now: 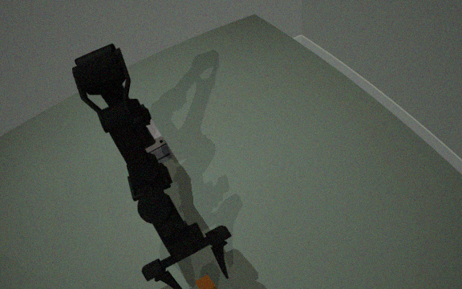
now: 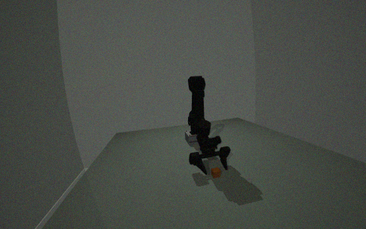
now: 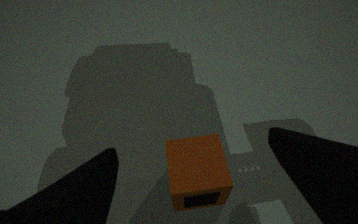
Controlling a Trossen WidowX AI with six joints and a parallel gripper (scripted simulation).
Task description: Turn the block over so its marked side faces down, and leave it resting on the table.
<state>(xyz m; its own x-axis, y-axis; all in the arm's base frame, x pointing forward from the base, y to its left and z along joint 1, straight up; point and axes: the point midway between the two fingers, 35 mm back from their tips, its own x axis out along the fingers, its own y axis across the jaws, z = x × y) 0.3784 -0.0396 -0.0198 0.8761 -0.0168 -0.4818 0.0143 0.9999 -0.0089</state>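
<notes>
Right now the orange block is 2 cm behind my gripper tip and 1 cm below it.
</notes>
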